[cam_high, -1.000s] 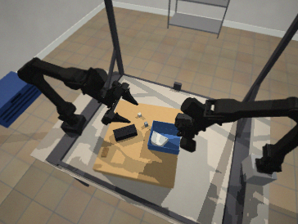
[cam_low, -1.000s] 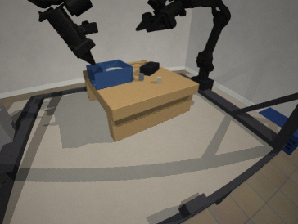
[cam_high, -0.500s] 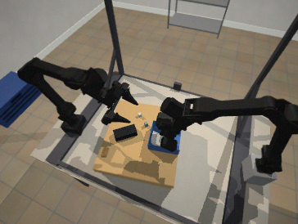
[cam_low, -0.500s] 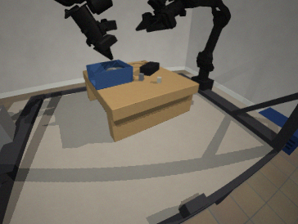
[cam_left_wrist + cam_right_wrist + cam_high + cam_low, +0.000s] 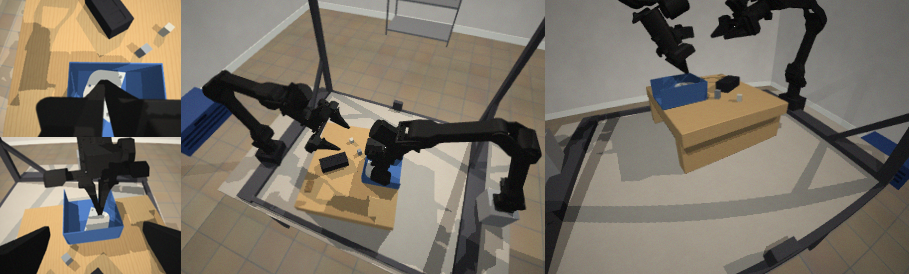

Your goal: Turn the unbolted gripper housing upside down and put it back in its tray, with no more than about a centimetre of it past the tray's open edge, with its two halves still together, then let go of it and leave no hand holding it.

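Now: the blue tray 20 mm behind my left hand and 80 mm below it. From my left hand the other things lie so: wooden platform: 10 mm behind, 90 mm to the right, 160 mm below.
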